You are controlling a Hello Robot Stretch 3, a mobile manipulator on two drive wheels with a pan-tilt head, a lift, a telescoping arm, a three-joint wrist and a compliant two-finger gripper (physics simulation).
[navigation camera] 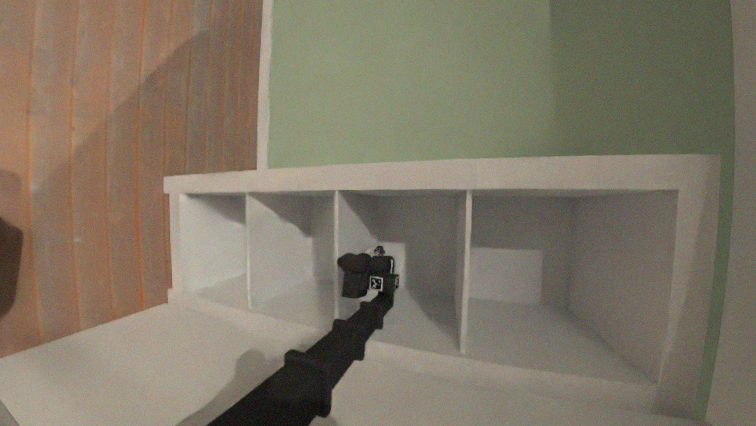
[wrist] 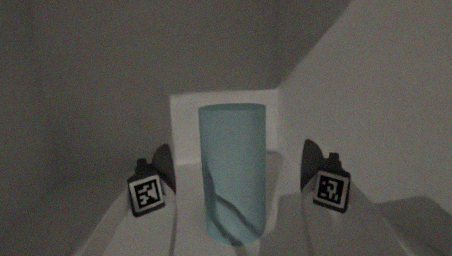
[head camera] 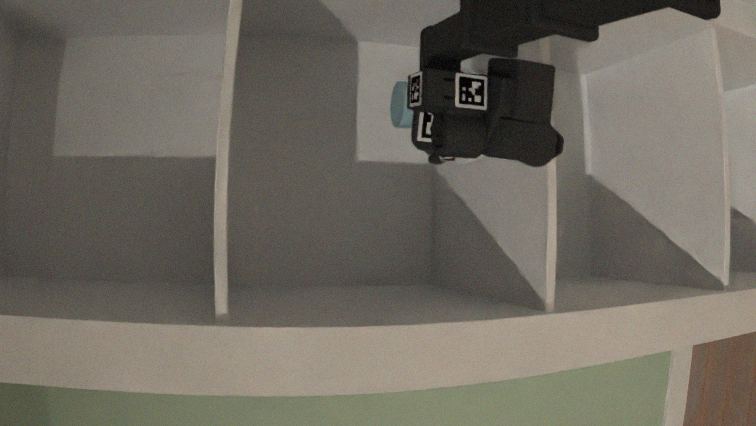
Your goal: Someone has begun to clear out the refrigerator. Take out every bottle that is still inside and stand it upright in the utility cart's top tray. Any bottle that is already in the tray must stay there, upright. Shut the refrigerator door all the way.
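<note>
A light-blue bottle [head camera: 399, 104] [wrist: 233, 160] stands upright on a shelf [head camera: 550, 238] [wrist: 191, 210] inside the open refrigerator [head camera: 317, 357] [navigation camera: 402, 175]. In the head view, the gripper's body covers most of it. My gripper [wrist: 236, 160] is open inside the same compartment. In the wrist view, its fingers show left and right of the bottle, with a gap on each side. How deep the fingertips reach along the bottle is hard to tell. The fingers are hidden behind the wrist in the head and navigation views. The refrigerator door [navigation camera: 132, 351] stands open. The utility cart does not show.
The head and navigation views are turned sideways, so shelves look like upright dividers. Another shelf [head camera: 222, 211] [navigation camera: 465, 264] bounds the compartment on its other side. The side wall [wrist: 370, 110] is right of the fingers. The arm [navigation camera: 317, 365] crosses the refrigerator's front opening. A green wall [navigation camera: 412, 79] lies beyond.
</note>
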